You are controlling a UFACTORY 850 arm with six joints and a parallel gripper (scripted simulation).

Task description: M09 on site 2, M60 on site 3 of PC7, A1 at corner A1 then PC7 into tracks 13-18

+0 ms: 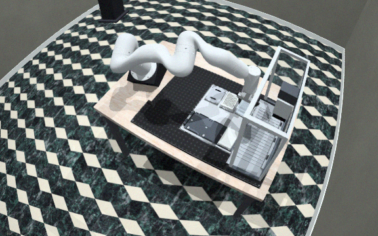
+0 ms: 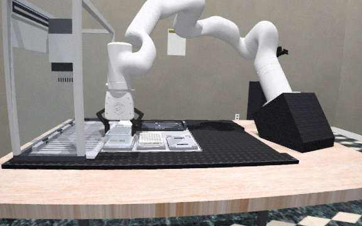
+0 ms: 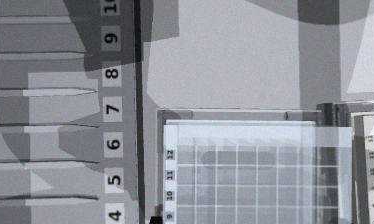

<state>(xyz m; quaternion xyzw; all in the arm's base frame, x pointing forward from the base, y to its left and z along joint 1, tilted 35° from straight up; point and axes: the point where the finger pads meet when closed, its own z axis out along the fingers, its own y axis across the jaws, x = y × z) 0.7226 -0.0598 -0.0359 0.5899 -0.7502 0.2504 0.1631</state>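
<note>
Now: hand 1 cm above the deep-well block M09. The rest, counted from my hand: nest S3: 4 cm below; post: 20 cm above, 13 cm to the left, 13 cm ahead; nest S1: 22 cm behind, 5 cm to the left, 4 cm below.
</note>
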